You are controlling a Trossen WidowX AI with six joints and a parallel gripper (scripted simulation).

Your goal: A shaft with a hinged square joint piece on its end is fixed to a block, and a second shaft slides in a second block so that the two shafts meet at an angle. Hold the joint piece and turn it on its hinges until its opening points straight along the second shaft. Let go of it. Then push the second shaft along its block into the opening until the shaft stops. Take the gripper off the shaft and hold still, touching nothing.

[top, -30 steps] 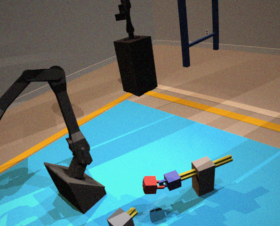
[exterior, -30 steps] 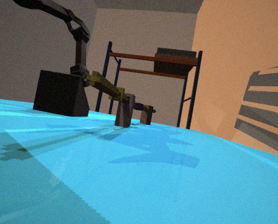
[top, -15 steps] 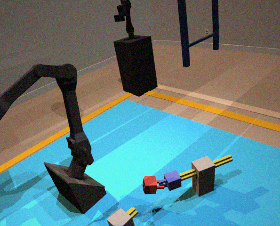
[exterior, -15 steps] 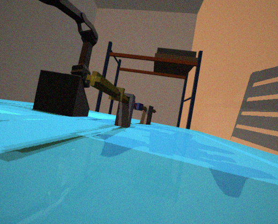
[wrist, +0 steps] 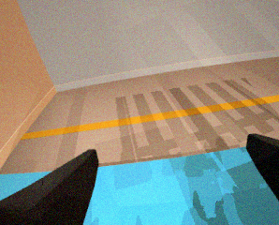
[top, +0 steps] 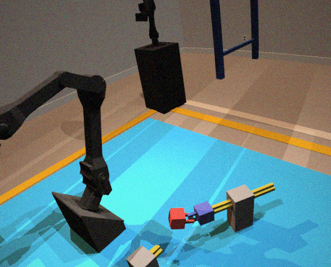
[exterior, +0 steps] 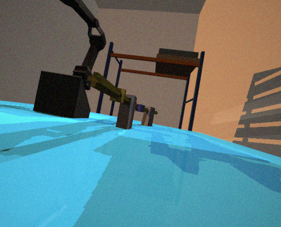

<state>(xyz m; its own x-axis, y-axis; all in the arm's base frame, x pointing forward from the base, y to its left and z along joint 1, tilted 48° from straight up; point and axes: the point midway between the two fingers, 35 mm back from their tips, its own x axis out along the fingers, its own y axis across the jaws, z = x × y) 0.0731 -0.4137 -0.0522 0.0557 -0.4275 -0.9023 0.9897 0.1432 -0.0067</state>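
Now: the red square joint piece 51 cm to the left of my gripper tip, 27 cm below it and 21 cm ahead of it.
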